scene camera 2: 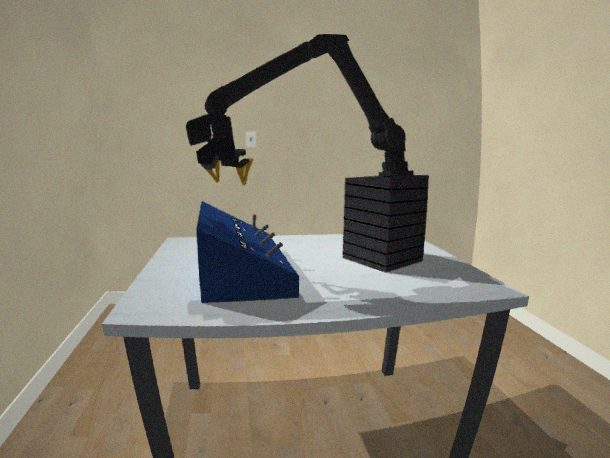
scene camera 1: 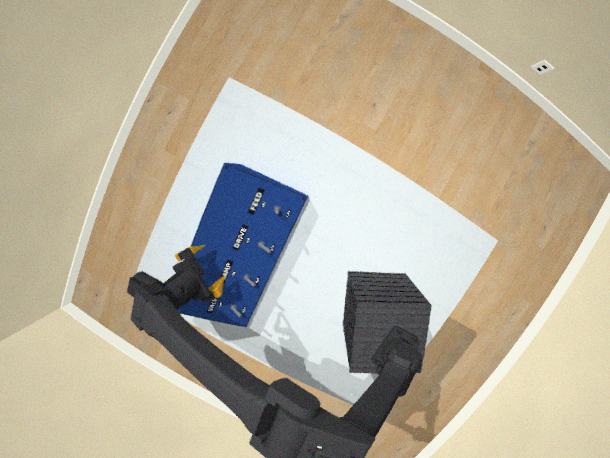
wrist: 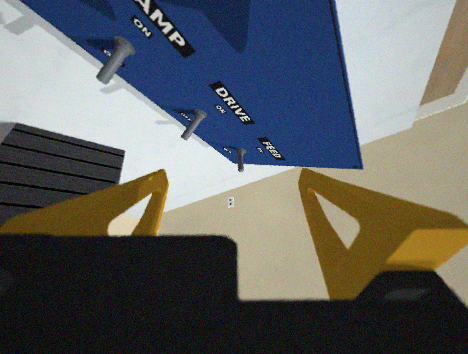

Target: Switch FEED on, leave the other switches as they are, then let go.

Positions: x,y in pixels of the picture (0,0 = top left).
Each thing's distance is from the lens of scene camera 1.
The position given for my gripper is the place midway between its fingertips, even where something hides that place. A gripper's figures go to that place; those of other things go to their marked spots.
my gripper (scene camera 1: 213,261): 84 cm
blue sloped switch panel (scene camera 1: 240,215): 92 cm
